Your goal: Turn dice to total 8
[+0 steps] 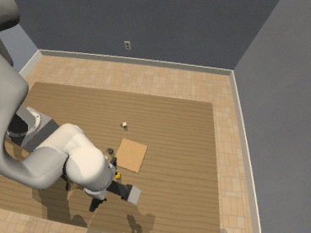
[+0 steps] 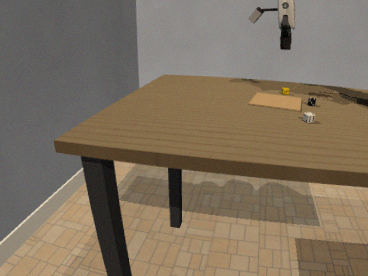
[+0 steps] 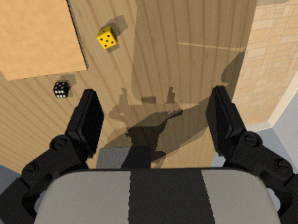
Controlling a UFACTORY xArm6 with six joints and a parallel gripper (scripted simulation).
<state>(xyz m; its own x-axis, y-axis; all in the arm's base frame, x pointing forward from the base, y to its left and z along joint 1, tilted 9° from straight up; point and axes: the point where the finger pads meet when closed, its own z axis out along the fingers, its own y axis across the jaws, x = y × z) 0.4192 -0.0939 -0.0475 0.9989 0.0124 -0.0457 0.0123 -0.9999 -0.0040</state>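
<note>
Now: the yellow die 15 cm below my hand, 4 cm to the left of it and 1 cm behind it. The rest, counted from my hand: black die: 15 cm below, 14 cm to the left, 10 cm behind; then tan mat: 16 cm below, 15 cm to the left, 1 cm ahead; then white die: 30 cm to the left, 15 cm below, 8 cm behind.
</note>
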